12 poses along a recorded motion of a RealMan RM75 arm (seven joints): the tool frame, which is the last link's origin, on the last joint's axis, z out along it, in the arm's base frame.
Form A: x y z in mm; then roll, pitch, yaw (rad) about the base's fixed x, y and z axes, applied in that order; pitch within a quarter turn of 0, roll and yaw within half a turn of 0.
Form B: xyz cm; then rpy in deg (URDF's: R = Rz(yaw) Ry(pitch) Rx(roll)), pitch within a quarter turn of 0, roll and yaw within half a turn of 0. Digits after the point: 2 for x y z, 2 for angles.
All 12 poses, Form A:
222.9 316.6 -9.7 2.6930 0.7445 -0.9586
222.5 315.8 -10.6 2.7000 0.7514 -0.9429
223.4 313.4 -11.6 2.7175 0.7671 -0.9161
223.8 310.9 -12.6 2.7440 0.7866 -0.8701
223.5 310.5 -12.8 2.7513 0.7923 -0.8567
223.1 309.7 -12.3 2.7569 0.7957 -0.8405
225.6 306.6 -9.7 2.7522 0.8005 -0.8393
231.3 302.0 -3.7 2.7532 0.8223 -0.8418
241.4 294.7 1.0 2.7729 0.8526 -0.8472
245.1 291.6 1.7 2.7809 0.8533 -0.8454
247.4 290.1 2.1 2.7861 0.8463 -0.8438
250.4 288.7 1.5 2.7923 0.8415 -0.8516
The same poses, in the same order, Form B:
22.29 31.66 -0.97 154.30 42.66 -54.92
22.25 31.58 -1.06 154.70 43.05 -54.02
22.34 31.34 -1.16 155.70 43.95 -52.49
22.38 31.09 -1.26 157.22 45.07 -49.85
22.35 31.05 -1.28 157.64 45.40 -49.09
22.31 30.97 -1.23 157.96 45.59 -48.16
22.56 30.66 -0.97 157.69 45.87 -48.09
23.13 30.20 -0.37 157.75 47.11 -48.23
24.14 29.47 0.10 158.88 48.85 -48.54
24.51 29.16 0.17 159.33 48.89 -48.44
24.74 29.01 0.21 159.63 48.49 -48.35
25.04 28.87 0.15 159.99 48.21 -48.79

